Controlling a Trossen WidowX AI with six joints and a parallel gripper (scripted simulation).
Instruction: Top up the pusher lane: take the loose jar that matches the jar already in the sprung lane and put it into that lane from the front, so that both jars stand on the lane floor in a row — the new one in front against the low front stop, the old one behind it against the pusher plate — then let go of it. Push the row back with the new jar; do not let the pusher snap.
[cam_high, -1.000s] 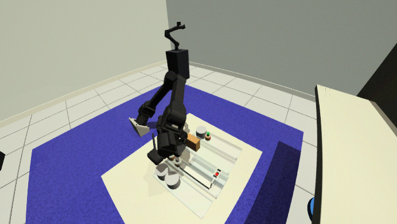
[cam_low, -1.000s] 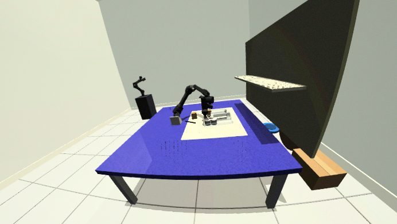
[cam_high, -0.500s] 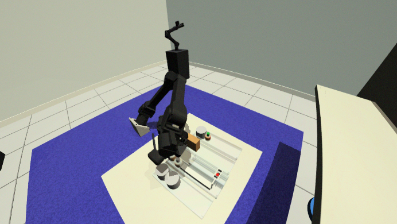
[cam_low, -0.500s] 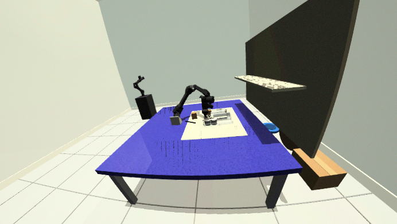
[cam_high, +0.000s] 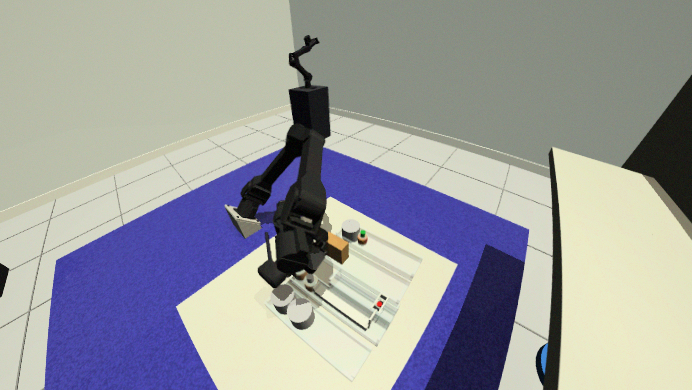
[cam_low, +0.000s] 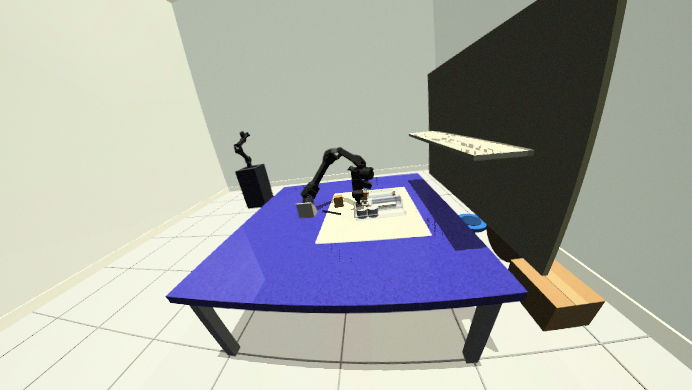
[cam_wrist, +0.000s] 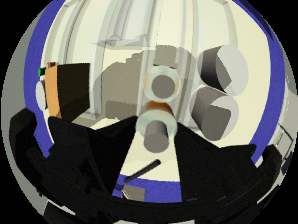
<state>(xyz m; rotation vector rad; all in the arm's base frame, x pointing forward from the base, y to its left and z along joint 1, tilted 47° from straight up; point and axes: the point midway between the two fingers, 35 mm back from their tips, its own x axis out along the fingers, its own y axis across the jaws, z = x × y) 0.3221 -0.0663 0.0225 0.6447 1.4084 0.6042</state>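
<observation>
The brown box is 130 mm to the left of my gripper tip, 20 mm below it and 20 mm ahead of it. Round my gripper tip: thin dark upright post (170 mm behind, 50 mm below, 10 mm to the left); then red-topped item (220 mm ahead, 40 mm to the left, 20 mm above).
</observation>
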